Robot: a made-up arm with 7 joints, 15 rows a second.
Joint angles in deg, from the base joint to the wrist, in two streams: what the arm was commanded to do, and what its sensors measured. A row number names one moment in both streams.
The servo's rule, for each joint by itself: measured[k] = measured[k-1] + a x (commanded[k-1-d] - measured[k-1]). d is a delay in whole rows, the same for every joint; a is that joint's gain. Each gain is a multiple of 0.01, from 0.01 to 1. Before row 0 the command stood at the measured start. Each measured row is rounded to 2 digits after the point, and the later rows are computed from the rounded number. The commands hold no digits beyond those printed.
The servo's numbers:
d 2
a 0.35 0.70 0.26 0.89 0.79 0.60 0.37
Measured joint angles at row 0:
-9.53, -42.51, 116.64, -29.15, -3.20, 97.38, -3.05
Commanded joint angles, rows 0 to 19:
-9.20, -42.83, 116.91, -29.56, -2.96, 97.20, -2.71
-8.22, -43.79, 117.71, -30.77, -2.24, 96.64, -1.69
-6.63, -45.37, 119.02, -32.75, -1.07, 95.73, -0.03
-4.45, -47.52, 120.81, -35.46, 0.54, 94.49, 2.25
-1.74, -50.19, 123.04, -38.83, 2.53, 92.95, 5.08
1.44, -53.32, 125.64, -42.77, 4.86, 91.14, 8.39
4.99, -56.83, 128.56, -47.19, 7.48, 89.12, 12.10
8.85, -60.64, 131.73, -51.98, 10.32, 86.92, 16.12
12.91, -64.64, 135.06, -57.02, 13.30, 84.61, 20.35
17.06, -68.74, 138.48, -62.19, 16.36, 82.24, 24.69
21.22, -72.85, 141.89, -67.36, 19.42, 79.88, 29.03
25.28, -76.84, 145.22, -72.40, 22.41, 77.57, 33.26
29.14, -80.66, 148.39, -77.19, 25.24, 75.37, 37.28
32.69, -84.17, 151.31, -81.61, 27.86, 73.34, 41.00
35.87, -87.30, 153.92, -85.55, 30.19, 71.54, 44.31
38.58, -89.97, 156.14, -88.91, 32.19, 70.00, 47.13
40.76, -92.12, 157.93, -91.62, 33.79, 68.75, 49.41
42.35, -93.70, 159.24, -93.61, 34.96, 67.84, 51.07
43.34, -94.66, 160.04, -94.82, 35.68, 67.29, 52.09
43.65, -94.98, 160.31, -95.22, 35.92, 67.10, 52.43
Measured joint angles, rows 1 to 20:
-9.53, -42.51, 116.64, -29.15, -3.20, 97.38, -3.05
-9.53, -42.51, 116.64, -29.15, -3.20, 97.38, -3.05
-9.41, -42.73, 116.71, -29.51, -3.01, 97.27, -2.92
-8.99, -43.47, 116.97, -30.63, -2.40, 96.89, -2.46
-8.16, -44.80, 117.50, -32.52, -1.35, 96.19, -1.56
-6.86, -46.70, 118.36, -35.14, 0.14, 95.17, -0.15
-5.07, -49.14, 119.58, -38.42, 2.03, 93.84, 1.79
-2.79, -52.07, 121.16, -42.29, 4.27, 92.22, 4.23
-0.07, -55.40, 123.08, -46.65, 6.81, 90.36, 7.14
3.05, -59.07, 125.33, -51.39, 9.58, 88.30, 10.46
6.50, -62.97, 127.86, -56.40, 12.52, 86.09, 14.12
10.20, -67.01, 130.62, -61.55, 15.55, 83.78, 18.03
14.06, -71.10, 133.55, -66.72, 18.61, 81.44, 22.10
17.99, -75.12, 136.58, -71.78, 21.61, 79.12, 26.23
21.89, -79.00, 139.65, -76.59, 24.48, 76.87, 30.32
25.67, -82.62, 142.68, -81.06, 27.15, 74.75, 34.27
29.24, -85.90, 145.60, -85.06, 29.55, 72.82, 37.98
32.51, -88.75, 148.34, -88.49, 31.64, 71.13, 41.37
35.40, -91.11, 150.83, -91.28, 33.34, 69.70, 44.34
37.83, -92.92, 153.02, -93.35, 34.62, 68.58, 46.83

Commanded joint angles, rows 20 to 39:
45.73, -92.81, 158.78, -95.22, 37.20, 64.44, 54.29
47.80, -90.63, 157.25, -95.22, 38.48, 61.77, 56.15
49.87, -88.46, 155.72, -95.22, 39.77, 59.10, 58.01
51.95, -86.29, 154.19, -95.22, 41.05, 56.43, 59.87
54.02, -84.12, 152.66, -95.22, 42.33, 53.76, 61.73
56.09, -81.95, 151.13, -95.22, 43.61, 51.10, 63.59
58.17, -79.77, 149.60, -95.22, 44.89, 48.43, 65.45
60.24, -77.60, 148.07, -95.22, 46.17, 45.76, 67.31
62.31, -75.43, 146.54, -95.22, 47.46, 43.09, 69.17
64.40, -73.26, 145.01, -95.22, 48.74, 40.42, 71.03
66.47, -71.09, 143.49, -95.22, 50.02, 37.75, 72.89
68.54, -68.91, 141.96, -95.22, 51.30, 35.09, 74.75
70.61, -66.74, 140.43, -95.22, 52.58, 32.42, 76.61
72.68, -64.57, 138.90, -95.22, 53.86, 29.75, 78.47
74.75, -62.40, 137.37, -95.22, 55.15, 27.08, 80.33
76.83, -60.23, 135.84, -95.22, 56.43, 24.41, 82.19
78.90, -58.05, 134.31, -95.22, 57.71, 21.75, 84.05
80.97, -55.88, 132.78, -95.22, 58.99, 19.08, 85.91
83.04, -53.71, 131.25, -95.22, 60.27, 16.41, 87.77
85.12, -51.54, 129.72, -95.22, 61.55, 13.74, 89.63
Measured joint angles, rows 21 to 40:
39.76, -94.14, 154.85, -94.66, 35.46, 67.81, 48.78
41.12, -94.73, 156.27, -95.16, 35.82, 67.38, 50.13
42.73, -93.39, 156.92, -95.21, 36.91, 65.62, 51.67
44.50, -91.46, 157.01, -95.22, 38.15, 63.31, 53.33
46.38, -89.36, 156.67, -95.22, 39.43, 60.78, 55.06
48.33, -87.21, 156.03, -95.22, 40.71, 58.17, 56.84
50.32, -85.05, 155.15, -95.22, 41.99, 55.52, 58.65
52.34, -82.88, 154.10, -95.22, 43.27, 52.87, 60.48
54.38, -80.70, 152.93, -95.22, 44.55, 50.21, 62.32
56.43, -78.53, 151.67, -95.22, 45.83, 47.54, 64.17
58.49, -76.36, 150.34, -95.22, 47.12, 44.87, 66.02
60.56, -74.19, 148.95, -95.22, 48.40, 42.20, 67.87
62.63, -72.02, 147.53, -95.22, 49.68, 39.53, 69.73
64.70, -69.84, 146.08, -95.22, 50.96, 36.87, 71.59
66.77, -67.67, 144.61, -95.22, 52.24, 34.20, 73.45
68.84, -65.50, 143.13, -95.22, 53.52, 31.53, 75.31
70.91, -63.33, 141.63, -95.22, 54.81, 28.86, 77.17
72.98, -61.16, 140.12, -95.22, 56.09, 26.19, 79.03
75.05, -58.98, 138.61, -95.22, 57.37, 23.53, 80.89
77.12, -56.81, 137.09, -95.22, 58.65, 20.86, 82.75

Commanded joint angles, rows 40 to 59:
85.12, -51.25, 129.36, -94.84, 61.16, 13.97, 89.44
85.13, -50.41, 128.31, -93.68, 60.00, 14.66, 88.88
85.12, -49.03, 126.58, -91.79, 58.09, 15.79, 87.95
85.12, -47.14, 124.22, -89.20, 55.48, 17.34, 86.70
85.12, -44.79, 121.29, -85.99, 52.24, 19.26, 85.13
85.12, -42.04, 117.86, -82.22, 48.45, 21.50, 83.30
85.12, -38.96, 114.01, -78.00, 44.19, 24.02, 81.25
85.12, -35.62, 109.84, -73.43, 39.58, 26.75, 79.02
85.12, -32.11, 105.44, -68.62, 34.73, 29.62, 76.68
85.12, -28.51, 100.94, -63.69, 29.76, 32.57, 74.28
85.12, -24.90, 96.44, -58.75, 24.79, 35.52, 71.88
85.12, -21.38, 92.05, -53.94, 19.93, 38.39, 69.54
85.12, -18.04, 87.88, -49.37, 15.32, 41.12, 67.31
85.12, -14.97, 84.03, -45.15, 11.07, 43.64, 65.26
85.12, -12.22, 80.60, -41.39, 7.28, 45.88, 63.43
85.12, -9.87, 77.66, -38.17, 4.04, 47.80, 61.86
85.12, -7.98, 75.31, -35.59, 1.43, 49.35, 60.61
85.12, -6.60, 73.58, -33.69, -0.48, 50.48, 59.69
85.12, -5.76, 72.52, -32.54, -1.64, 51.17, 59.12
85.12, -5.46, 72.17, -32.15, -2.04, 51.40, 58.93
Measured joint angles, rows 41 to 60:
79.19, -54.64, 135.57, -95.22, 59.93, 18.19, 84.61
81.27, -52.47, 134.05, -95.22, 61.21, 15.52, 86.47
82.62, -51.62, 132.83, -94.88, 61.17, 14.59, 87.57
83.50, -50.77, 131.65, -93.81, 60.25, 14.63, 88.05
84.07, -49.55, 130.33, -92.01, 58.54, 15.33, 88.01
84.44, -47.86, 128.74, -89.51, 56.12, 16.54, 87.53
84.68, -45.71, 126.80, -86.38, 53.05, 18.17, 86.64
84.83, -43.14, 124.48, -82.68, 49.42, 20.17, 85.40
84.93, -40.21, 121.76, -78.51, 45.29, 22.48, 83.86
85.00, -37.00, 118.66, -73.99, 40.78, 25.04, 82.07
85.04, -33.58, 115.22, -69.21, 36.00, 27.79, 80.08
85.07, -30.03, 111.51, -64.30, 31.07, 30.66, 77.93
85.09, -26.44, 107.59, -59.36, 26.11, 33.58, 75.69
85.10, -22.90, 103.55, -54.54, 21.23, 36.47, 73.41
85.11, -19.50, 99.48, -49.94, 16.56, 39.26, 71.15
85.11, -16.33, 95.46, -45.68, 12.22, 41.89, 68.97
85.11, -13.45, 91.60, -41.86, 8.32, 44.28, 66.92
85.11, -10.94, 87.98, -38.58, 4.94, 46.39, 65.05
85.11, -8.87, 84.69, -35.92, 2.17, 48.17, 63.41
85.11, -7.28, 81.80, -33.94, 0.08, 49.56, 62.03

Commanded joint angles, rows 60 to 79:
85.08, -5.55, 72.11, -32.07, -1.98, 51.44, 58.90
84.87, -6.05, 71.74, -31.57, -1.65, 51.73, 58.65
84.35, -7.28, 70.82, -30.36, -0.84, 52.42, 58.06
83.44, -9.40, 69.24, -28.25, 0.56, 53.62, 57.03
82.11, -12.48, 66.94, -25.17, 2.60, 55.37, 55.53
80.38, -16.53, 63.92, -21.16, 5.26, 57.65, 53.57
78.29, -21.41, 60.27, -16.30, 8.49, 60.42, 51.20
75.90, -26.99, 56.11, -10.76, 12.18, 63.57, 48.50
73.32, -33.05, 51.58, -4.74, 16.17, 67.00, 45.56
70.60, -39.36, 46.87, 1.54, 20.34, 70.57, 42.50
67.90, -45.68, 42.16, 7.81, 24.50, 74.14, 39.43
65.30, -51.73, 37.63, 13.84, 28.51, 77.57, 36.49
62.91, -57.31, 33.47, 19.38, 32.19, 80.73, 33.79
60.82, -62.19, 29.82, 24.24, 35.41, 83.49, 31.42
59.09, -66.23, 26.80, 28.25, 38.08, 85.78, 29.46
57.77, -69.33, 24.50, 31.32, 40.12, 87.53, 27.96
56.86, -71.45, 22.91, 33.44, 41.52, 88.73, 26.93
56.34, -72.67, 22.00, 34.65, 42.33, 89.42, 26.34
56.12, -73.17, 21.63, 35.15, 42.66, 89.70, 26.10
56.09, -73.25, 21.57, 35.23, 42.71, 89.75, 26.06
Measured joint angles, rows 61 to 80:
85.11, -6.22, 79.39, -32.69, -1.28, 50.53, 60.95
85.11, -5.69, 77.51, -32.21, -1.88, 51.05, 60.20
85.10, -5.59, 76.11, -32.09, -1.96, 51.28, 59.72
85.02, -5.91, 74.97, -31.63, -1.72, 51.55, 59.32
84.79, -6.87, 73.89, -30.50, -1.02, 52.07, 58.85
84.32, -8.64, 72.68, -28.50, 0.23, 53.00, 58.18
83.55, -11.33, 71.19, -25.54, 2.10, 54.42, 57.20
82.44, -14.97, 69.30, -21.64, 4.60, 56.36, 55.86
80.99, -19.48, 66.95, -16.89, 7.67, 58.80, 54.14
79.21, -24.74, 64.13, -11.43, 11.23, 61.66, 52.05
77.15, -30.56, 60.87, -5.48, 15.13, 64.86, 49.65
74.86, -36.72, 57.23, 0.77, 19.25, 68.29, 47.00
72.42, -42.99, 53.31, 7.04, 23.40, 71.80, 44.20
69.93, -49.11, 49.23, 13.09, 27.44, 75.26, 41.35
67.47, -54.85, 45.13, 18.69, 31.19, 78.54, 38.55
65.14, -59.99, 41.15, 23.63, 34.52, 81.51, 35.91
63.02, -64.36, 37.42, 27.74, 37.33, 84.07, 33.52
61.18, -67.84, 34.06, 30.93, 39.53, 86.15, 31.46
59.67, -70.37, 31.16, 33.16, 41.10, 87.70, 29.78
58.50, -71.98, 28.78, 34.49, 42.07, 88.73, 28.51

